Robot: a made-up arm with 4 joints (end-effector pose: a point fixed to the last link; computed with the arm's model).
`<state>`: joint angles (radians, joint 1 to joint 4).
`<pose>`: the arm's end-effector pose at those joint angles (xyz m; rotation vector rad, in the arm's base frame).
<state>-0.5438 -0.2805 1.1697 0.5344</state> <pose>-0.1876 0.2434 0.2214 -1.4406 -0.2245 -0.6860</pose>
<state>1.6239 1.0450 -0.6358 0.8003</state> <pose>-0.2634 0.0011 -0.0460 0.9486 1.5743 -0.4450</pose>
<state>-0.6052 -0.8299 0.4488 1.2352</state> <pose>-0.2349 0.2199 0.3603 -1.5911 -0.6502 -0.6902</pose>
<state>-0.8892 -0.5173 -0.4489 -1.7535</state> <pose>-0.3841 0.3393 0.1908 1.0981 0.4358 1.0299</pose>
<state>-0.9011 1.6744 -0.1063 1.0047</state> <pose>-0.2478 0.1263 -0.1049 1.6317 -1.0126 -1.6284</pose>
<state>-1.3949 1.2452 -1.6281 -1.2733</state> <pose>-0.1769 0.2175 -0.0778 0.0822 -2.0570 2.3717</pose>
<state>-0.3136 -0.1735 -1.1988 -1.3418</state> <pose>-0.3811 0.0701 0.2115 1.8210 -0.0154 1.4616</pose>
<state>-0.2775 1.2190 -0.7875 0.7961</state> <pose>-0.1939 0.1005 -0.1101 1.8277 -0.4650 -0.9730</pose>
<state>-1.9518 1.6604 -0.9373 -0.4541</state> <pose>-0.1517 0.1584 0.0708 0.3077 -2.6235 1.3163</pose>
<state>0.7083 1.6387 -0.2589 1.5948</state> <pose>-0.4358 -0.0071 -0.0189 0.5889 0.9240 -1.5902</pose>
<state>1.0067 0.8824 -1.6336 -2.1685</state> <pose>-0.4284 -0.1276 0.0573 -1.7430 1.2289 -0.8767</pose>
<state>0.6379 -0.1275 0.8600 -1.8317</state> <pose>-0.4797 0.2066 0.2639 0.5345 1.8850 1.2490</pose>
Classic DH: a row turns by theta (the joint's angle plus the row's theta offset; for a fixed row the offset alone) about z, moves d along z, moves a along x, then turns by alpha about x. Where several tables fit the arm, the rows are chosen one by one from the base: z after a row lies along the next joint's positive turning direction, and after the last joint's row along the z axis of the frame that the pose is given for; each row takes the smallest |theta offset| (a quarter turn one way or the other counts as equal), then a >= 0, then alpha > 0; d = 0 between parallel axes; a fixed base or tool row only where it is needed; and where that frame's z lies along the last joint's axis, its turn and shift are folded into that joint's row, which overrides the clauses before.
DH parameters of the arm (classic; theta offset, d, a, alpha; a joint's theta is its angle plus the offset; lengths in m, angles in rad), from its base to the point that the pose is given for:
base (fixed): -0.3983 0.0378 -0.2161 -0.6473
joint 1: -1.1414 0.0863 0.0278 -1.937
joint 2: 0.1794 0.0646 -0.0573 -2.5304
joint 3: -0.0725 0.3636 0.1627 0.8574
joint 4: -1.1617 -0.3649 0.1361 -2.327
tool (fixed): 0.7662 -0.1842 0 0

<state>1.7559 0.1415 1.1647 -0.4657</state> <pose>-0.2491 0.1106 0.2061 -0.2125 1.1100 1.7149</pose>
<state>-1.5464 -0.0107 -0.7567 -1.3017</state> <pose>-0.2791 0.3291 0.0720 0.6574 -0.8100 0.8294</pose>
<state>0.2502 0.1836 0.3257 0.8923</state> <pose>-0.1700 -0.0402 0.2560 -0.2739 -0.0790 -0.4687</pose>
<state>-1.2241 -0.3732 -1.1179 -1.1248</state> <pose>-0.3420 0.2360 0.1229 1.0546 -0.5107 0.8652</pose>
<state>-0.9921 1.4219 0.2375 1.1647</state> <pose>-0.3846 0.1322 -0.0493 0.9493 -0.8905 -2.0521</pose>
